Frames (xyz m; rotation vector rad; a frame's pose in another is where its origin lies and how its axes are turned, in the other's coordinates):
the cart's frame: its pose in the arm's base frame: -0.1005 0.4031 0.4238 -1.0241 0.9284 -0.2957
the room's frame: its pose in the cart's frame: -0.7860 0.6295 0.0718 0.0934 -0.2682 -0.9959
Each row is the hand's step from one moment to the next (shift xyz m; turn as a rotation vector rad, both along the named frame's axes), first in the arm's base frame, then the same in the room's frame.
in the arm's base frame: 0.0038 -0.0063 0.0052 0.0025 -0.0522 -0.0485
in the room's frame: 0.0088 -0.0017 -0.0011 0.0125 0.0469 -0.0523
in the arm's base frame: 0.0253 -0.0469 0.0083 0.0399 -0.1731 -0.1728
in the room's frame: 0.0494 0.0111 -0.0187 0.0551 0.1824 -0.1584
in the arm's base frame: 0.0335 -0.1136 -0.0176 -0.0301 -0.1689 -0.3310
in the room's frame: 0.0851 0.0434 -0.0722 -0.0639 0.2769 -0.2413
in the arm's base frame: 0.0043 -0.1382 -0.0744 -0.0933 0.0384 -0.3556
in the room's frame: 0.0566 0.0776 -0.1242 -0.2468 0.2441 -0.1271
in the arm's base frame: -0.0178 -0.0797 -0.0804 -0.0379 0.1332 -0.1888
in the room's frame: 0.0029 0.0652 -0.0942 -0.1962 0.1253 0.0252
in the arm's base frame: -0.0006 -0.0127 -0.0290 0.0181 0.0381 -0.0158
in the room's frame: -0.0057 0.0252 -0.0184 -0.0207 0.0194 0.0350
